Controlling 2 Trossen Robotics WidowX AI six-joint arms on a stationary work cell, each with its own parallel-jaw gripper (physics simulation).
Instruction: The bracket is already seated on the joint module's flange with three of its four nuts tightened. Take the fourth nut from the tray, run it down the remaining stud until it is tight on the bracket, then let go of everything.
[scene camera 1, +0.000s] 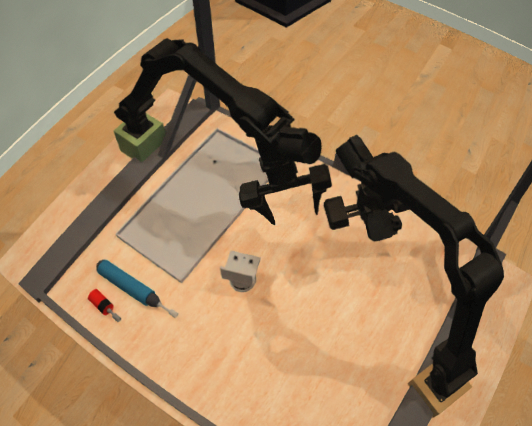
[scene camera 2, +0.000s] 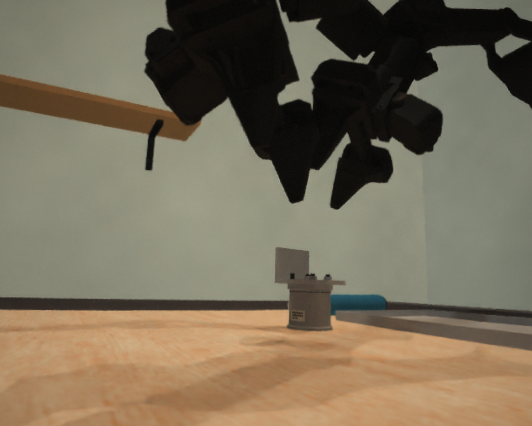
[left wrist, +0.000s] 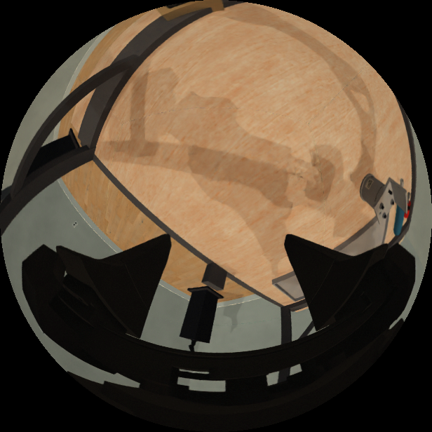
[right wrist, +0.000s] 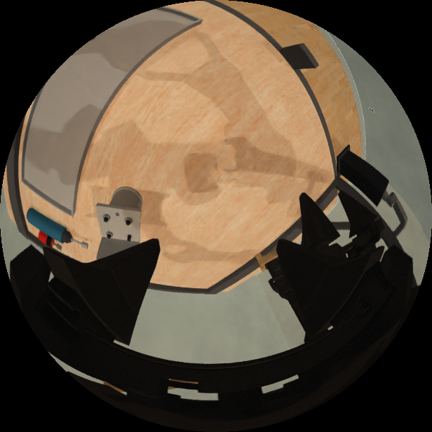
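Seen in the pictures: left gripper, fingertip midpoint: (scene camera 2: 282, 178); right gripper, fingertip midpoint: (scene camera 1: 295, 219) (scene camera 2: 324, 190); left arm's base, link origin: (scene camera 1: 443, 383); right arm's base, link origin: (scene camera 1: 137, 126).
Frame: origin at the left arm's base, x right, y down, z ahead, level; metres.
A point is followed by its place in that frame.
Observation:
A grey joint module (scene camera 1: 242, 285) @[x -0.232, y 0.015, z 0.443 m] (scene camera 2: 310, 306) @[x -0.190, y 0.014, z 0.464 m] (left wrist: 369, 187) (right wrist: 127, 196) stands upright on the table with the bracket (scene camera 1: 243, 263) @[x -0.209, y -0.021, z 0.473 m] (scene camera 2: 292, 265) @[x -0.236, y -0.041, z 0.445 m] (right wrist: 117, 227) on its flange. In the right wrist view three studs carry nuts; the fourth stud (right wrist: 129, 237) is bare. The grey tray (scene camera 1: 185, 195) @[x -0.222, y 0.041, z 0.750 m] (left wrist: 360, 239) (right wrist: 90, 90) holds a small dark nut (scene camera 1: 215, 161) @[x -0.104, y 0.036, z 0.801 m], left of the right arm. My right gripper (scene camera 1: 295, 218) @[x -0.084, y -0.117, z 0.460 m] (scene camera 2: 325, 187) @[x -0.084, y -0.117, z 0.460 m] (right wrist: 219, 246) is open and empty, above the table behind the module. My left gripper (scene camera 2: 280, 180) @[x 0.066, y -0.086, z 0.399 m] (left wrist: 229, 240) (right wrist: 323, 192) is open and empty beside it; its fingertips are hidden in scene camera 1.
A blue screwdriver (scene camera 1: 127, 282) @[x -0.459, y 0.005, z 0.583 m] (scene camera 2: 359, 303) @[x -0.445, y 0.021, z 0.607 m] (left wrist: 398, 221) (right wrist: 46, 225) and a shorter red one (scene camera 1: 101, 301) @[x -0.535, y 0.011, z 0.575 m] (right wrist: 46, 238) lie left of the module in scene camera 1. The two wrists are close together there. Dark frame rails (scene camera 1: 107, 204) @[x -0.415, y 0.025, z 0.828 m] edge the table.

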